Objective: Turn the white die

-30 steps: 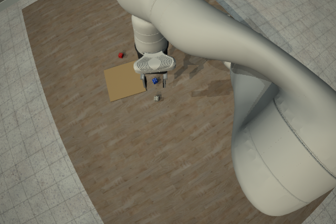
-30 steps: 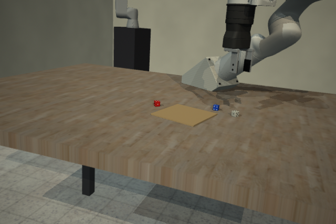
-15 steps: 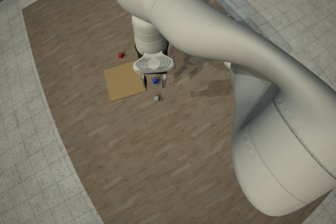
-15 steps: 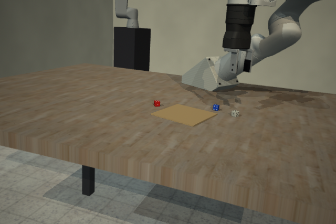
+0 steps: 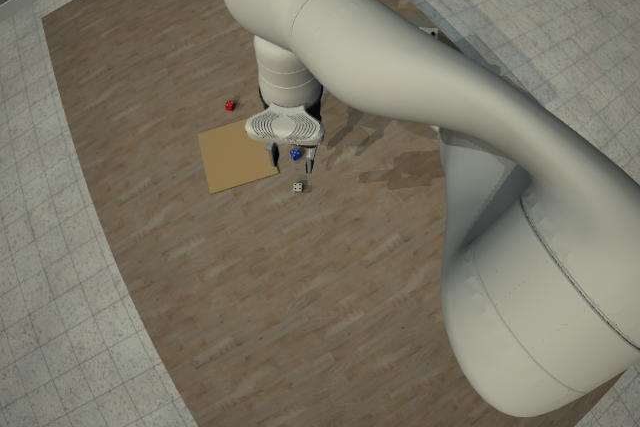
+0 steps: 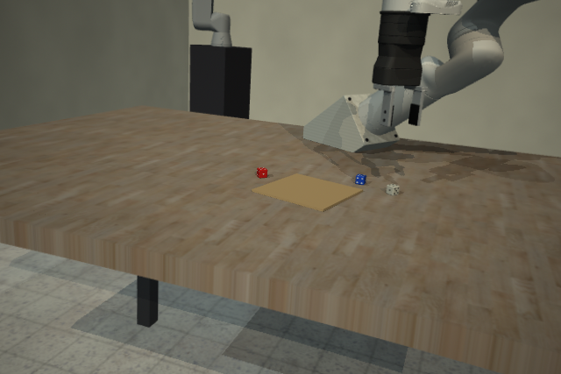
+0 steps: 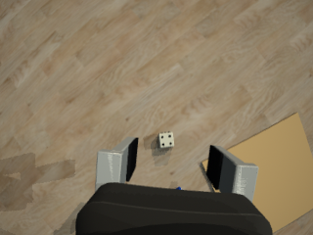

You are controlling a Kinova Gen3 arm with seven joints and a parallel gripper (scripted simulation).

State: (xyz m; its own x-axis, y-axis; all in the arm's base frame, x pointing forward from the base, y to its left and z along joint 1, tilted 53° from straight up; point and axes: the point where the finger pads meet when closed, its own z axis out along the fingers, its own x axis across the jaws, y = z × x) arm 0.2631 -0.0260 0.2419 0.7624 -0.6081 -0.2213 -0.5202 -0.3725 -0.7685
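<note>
Now: the white die 13 cm below my hand. Round my hand: tan mat (14 cm below, 12 cm to the right, 9 cm ahead); then blue die (13 cm below, 7 cm to the right, 2 cm behind); then red die (23 cm to the right, 13 cm below, 7 cm ahead).
</note>
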